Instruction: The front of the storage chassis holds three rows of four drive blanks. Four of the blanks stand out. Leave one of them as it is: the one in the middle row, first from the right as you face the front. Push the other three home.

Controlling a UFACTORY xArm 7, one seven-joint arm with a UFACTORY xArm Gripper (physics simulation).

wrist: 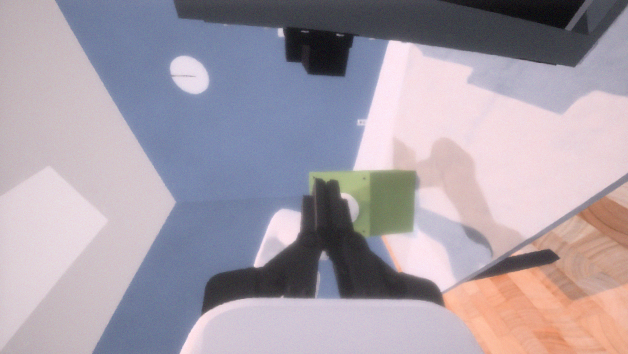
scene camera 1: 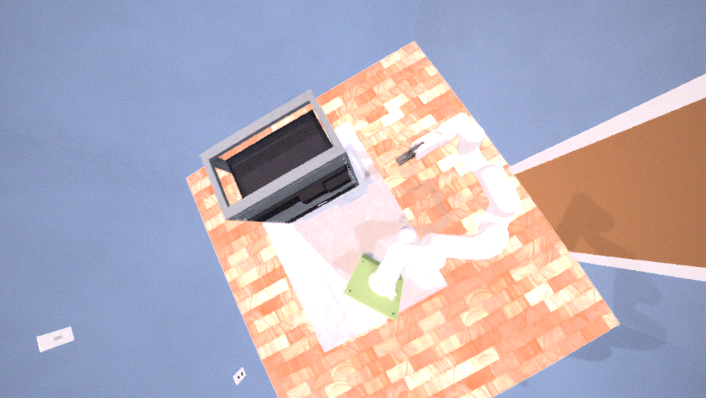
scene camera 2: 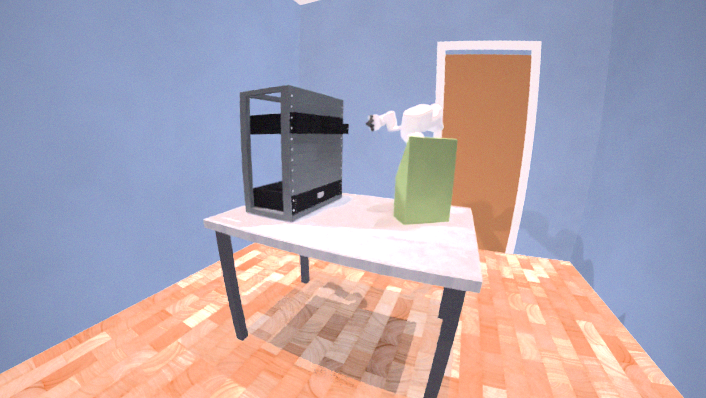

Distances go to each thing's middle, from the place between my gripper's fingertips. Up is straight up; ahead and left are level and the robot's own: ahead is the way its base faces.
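My hand is 16 cm above the rack (scene camera 1: 291, 172) at this moment, and it is also 27 cm short of the rack and 38 cm to the right of it.
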